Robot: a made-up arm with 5 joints.
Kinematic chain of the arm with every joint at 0, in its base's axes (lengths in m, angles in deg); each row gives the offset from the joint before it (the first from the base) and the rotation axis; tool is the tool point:
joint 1: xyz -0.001 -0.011 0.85 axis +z
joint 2: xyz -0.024 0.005 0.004 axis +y
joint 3: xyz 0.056 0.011 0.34 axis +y
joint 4: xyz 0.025 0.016 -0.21 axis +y
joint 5: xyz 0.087 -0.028 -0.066 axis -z
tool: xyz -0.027 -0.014 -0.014
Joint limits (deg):
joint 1: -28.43..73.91
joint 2: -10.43..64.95
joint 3: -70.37..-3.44
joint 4: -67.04..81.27
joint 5: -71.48..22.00
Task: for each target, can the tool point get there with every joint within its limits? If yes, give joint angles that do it. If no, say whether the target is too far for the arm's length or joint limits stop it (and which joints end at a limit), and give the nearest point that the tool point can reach.
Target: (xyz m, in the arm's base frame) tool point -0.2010 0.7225 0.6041
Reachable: no: too far | nearest point 0.1203 0.4136 0.6996 | short by 0.456 m
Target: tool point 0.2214 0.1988 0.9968
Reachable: yes | joints 44.18 7.06 -40.81 -4.52 11.16
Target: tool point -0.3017 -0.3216 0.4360
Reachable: no: joint limits stop it (at a limit: joint 1, joint 2, joint 5) | nearest point 0.0701 -0.0791 0.6908 | short by 0.512 m
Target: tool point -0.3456 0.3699 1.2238
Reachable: no: joint limits stop it (at a limit: joint 1, joint 5) | nearest point 0.0729 0.2492 1.2238 | short by 0.436 m
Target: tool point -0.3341 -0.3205 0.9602
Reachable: no: joint limits stop it (at a limit: joint 1, joint 2, joint 3, joint 4) | nearest point -0.0126 -0.0335 0.8972 | short by 0.436 m
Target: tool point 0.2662 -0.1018 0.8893
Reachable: yes | joints -16.62 17.72 -35.41 16.76 -1.16
